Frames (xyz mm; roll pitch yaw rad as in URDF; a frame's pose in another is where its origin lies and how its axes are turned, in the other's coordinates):
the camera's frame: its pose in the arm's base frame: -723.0 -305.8 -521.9 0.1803 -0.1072 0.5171
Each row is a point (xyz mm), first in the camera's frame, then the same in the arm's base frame.
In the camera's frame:
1: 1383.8 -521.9 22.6
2: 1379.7 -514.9 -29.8
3: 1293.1 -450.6 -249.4
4: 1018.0 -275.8 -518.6
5: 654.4 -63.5 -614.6
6: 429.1 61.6 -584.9
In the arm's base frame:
1: 735.4 -71.7 -444.8
2: 728.5 -56.9 -495.2
3: 622.0 0.6 -707.8
4: 297.0 69.2 -969.4
5: -123.7 89.9 -1064.4
6: -381.5 78.8 -1037.1

